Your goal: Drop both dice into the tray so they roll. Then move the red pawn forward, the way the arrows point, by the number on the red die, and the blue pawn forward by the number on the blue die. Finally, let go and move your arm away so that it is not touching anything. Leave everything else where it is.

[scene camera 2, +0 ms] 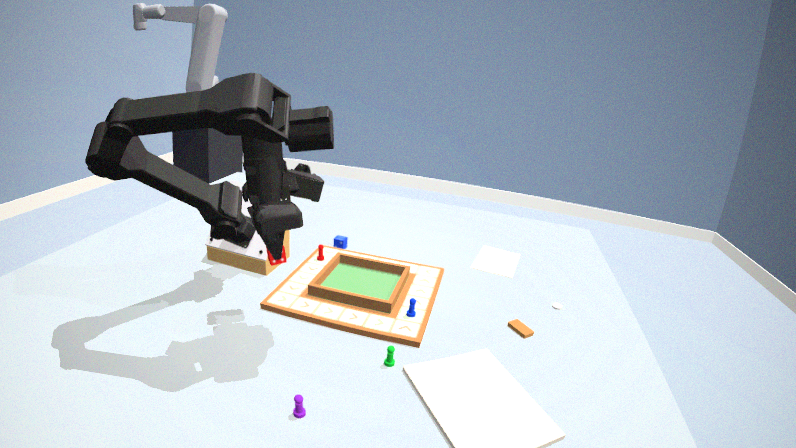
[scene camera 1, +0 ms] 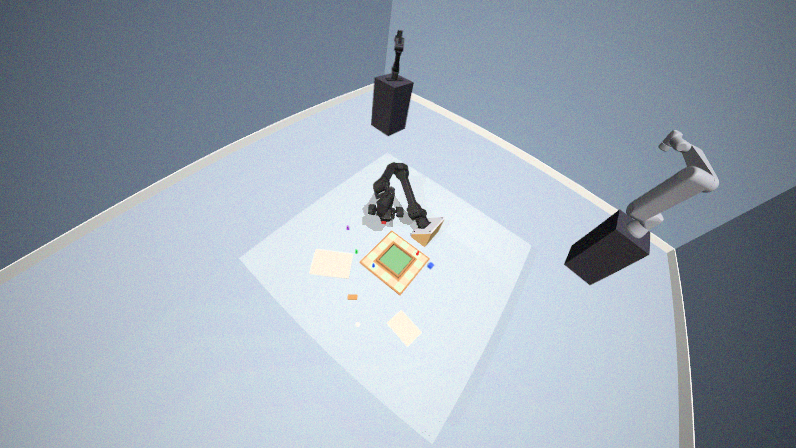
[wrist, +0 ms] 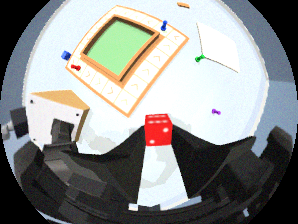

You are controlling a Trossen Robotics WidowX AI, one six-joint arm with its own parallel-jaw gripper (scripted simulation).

Labels:
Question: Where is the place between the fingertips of the gripper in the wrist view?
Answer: At 157, 128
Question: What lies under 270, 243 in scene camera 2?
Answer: The gripper.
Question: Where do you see a green tray floor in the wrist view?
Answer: At 113, 49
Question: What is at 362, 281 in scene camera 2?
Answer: A green tray floor.

